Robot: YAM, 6 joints.
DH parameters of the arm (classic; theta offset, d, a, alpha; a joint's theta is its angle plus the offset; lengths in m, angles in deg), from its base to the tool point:
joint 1: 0 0.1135 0.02 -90
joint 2: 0 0 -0.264 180
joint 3: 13.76 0 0.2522 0
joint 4: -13.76 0 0.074 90
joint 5: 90 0 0 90
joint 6: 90 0.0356 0 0
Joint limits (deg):
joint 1: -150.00..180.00
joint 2: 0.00..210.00
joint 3: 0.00..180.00
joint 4: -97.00..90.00
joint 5: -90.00..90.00
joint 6: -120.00..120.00
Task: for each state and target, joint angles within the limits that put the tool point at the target. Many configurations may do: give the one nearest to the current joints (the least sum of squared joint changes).
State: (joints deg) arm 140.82 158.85 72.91 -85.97 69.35 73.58
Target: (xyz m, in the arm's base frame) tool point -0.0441 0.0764 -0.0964
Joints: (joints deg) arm 141.49 187.84 54.79 -78.14 65.22 73.58
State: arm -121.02 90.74 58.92 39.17 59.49 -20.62
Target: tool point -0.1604 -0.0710 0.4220
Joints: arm -145.35 51.69 48.37 42.66 67.14 -20.62
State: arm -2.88 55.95 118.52 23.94 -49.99 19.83
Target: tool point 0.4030 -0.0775 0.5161
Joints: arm -14.35 105.68 114.89 20.94 -44.15 19.83
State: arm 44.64 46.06 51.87 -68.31 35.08 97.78
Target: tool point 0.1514 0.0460 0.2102
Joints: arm 24.71 62.33 40.55 -62.83 37.17 97.78
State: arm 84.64 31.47 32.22 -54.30 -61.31 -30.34
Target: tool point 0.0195 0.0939 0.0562
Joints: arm 64.83 78.93 6.71 -22.27 -38.77 -30.34
